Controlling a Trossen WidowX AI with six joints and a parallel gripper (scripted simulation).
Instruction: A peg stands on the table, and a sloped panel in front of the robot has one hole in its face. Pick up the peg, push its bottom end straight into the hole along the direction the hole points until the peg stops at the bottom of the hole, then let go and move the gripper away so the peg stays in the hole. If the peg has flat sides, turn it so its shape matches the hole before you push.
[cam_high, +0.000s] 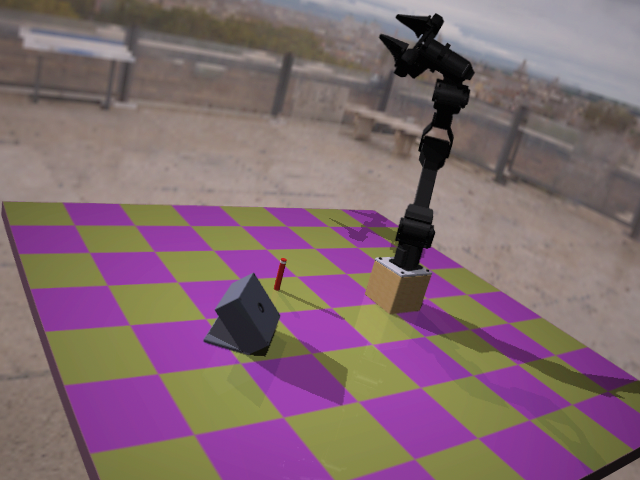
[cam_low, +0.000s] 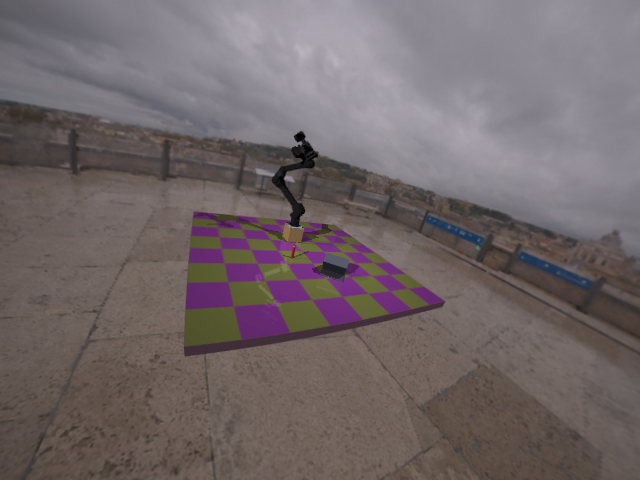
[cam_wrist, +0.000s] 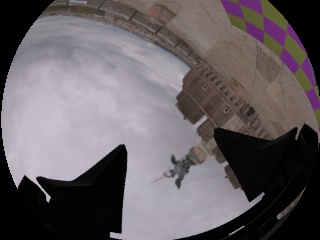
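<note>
The red peg lies 590 mm below my gripper tip, 160 mm ahead of it and 20 mm to the left of it. Round my gripper tip: sloped panel (600 mm below, 360 mm ahead, 180 mm to the left).
</note>
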